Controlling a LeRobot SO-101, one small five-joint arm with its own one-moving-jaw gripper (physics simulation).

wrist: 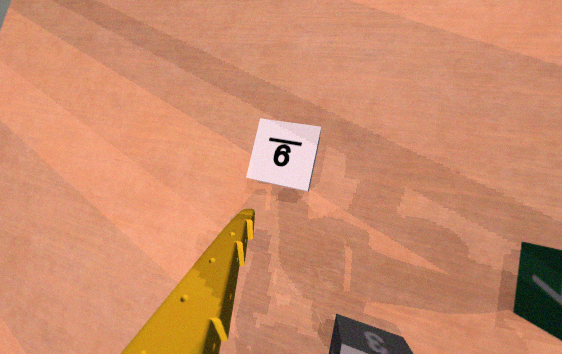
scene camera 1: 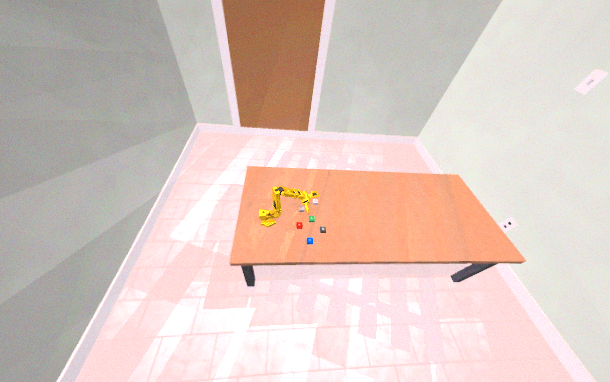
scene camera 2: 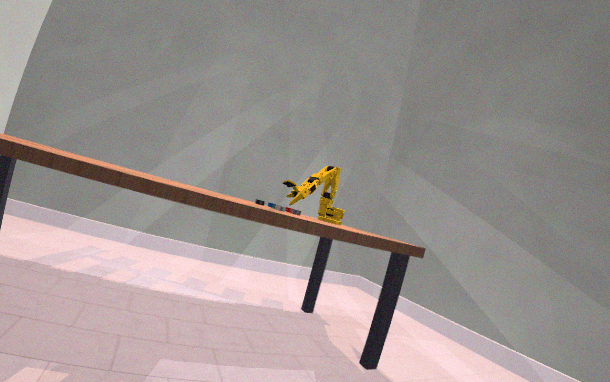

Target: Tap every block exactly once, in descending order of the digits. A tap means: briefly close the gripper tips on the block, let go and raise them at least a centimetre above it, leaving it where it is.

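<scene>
My gripper (scene camera 1: 311,202) (scene camera 2: 288,194) (wrist: 250,215) is fully open and empty; the wrist view shows one notched jaw, raised above the table. The white block (scene camera 1: 315,202) (wrist: 283,154) lies just beyond that jaw's tip; its top digit has a bar above it and looks like a 6 from here, so it reads as an underlined 9 turned over. The grey block (scene camera 1: 301,209) (wrist: 370,337), marked 3, is partly cut off at the lower edge of the wrist view. The green block (scene camera 1: 312,219) (wrist: 542,290) is partly in view at the right, its digit cut off.
On the wooden table (scene camera 1: 400,215) (scene camera 2: 150,184) also stand a red block (scene camera 1: 299,225) (scene camera 2: 289,210), a black block (scene camera 1: 323,230) (scene camera 2: 260,202) and a blue block (scene camera 1: 310,241) (scene camera 2: 271,205). Their digits are too small to read. The arm's base (scene camera 1: 268,218) (scene camera 2: 331,215) is near the table's short edge.
</scene>
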